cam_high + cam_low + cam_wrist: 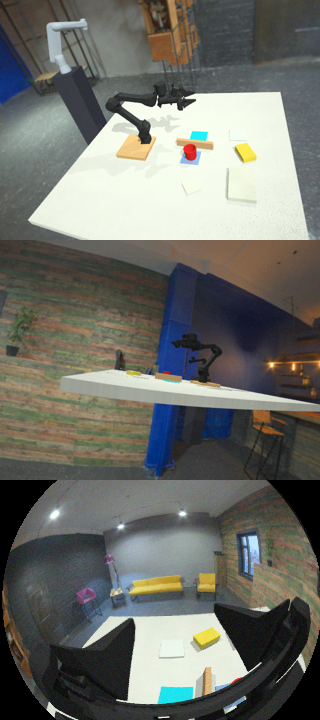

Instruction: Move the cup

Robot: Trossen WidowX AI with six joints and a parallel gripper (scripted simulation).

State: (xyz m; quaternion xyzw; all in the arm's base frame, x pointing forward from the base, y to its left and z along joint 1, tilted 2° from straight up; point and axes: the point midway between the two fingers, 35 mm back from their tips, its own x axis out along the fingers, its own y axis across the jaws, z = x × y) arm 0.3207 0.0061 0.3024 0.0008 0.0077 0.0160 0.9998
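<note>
My gripper tip is 28 cm above the red cup, 16 cm to the left of it and 6 cm past it. Round my gripper tip: cyan pad: 32 cm below, 2 cm to the left, 2 cm behind; wooden bar: 30 cm below, 7 cm to the right, 4 cm behind; blue marble: 30 cm below, 18 cm to the right, 6 cm behind.
</note>
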